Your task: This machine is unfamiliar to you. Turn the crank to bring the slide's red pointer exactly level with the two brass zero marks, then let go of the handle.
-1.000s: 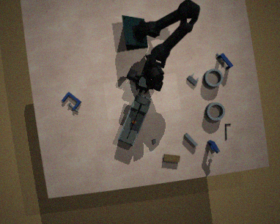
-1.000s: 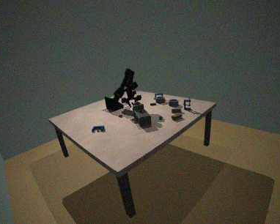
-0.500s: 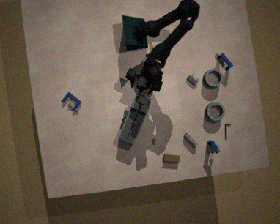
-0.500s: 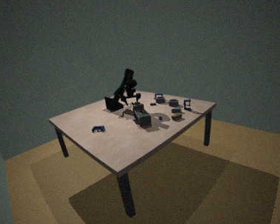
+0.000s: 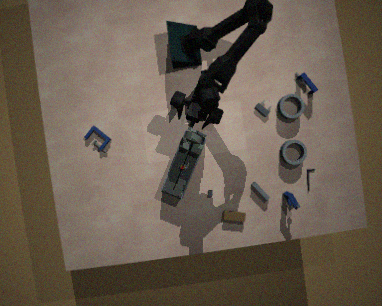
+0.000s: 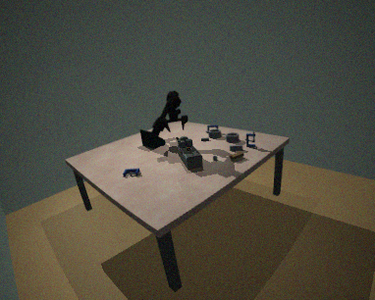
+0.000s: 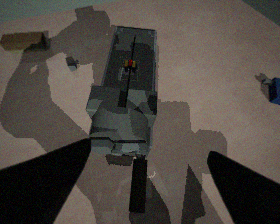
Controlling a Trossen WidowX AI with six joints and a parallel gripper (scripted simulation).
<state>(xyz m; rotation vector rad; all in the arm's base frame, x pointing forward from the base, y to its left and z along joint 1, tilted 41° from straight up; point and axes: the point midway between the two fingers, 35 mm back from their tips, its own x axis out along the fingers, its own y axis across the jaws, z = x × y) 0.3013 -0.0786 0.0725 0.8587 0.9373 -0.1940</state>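
The dark handle is 60 mm below my gripper tip, 20 mm behind it and 10 mm to the left of it. Round my gripper tip: small grey cube (280 mm ahead, 150 mm below, 50 mm to the left); red pointer (160 mm ahead, 80 mm below, 50 mm to the right); grey bar (300 mm ahead, 260 mm to the left, 150 mm below).
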